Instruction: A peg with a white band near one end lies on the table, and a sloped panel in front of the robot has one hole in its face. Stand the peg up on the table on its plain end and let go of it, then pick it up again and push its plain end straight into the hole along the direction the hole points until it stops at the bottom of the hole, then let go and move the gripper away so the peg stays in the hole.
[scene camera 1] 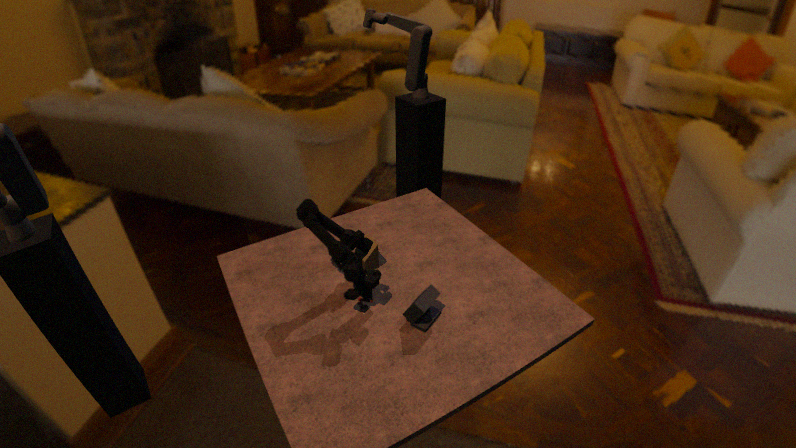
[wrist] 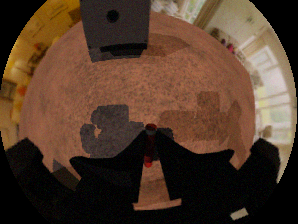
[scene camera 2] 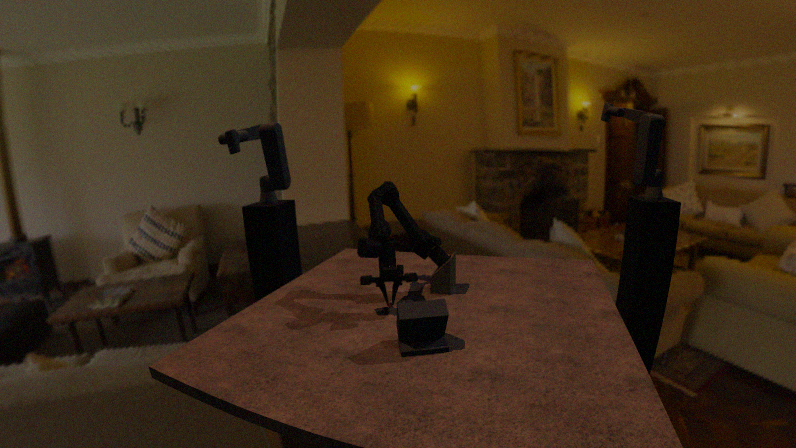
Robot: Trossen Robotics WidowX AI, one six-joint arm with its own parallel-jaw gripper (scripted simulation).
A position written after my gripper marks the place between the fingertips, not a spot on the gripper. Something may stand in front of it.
Labels:
My gripper [scene camera 2: 390, 305] carries a red peg.

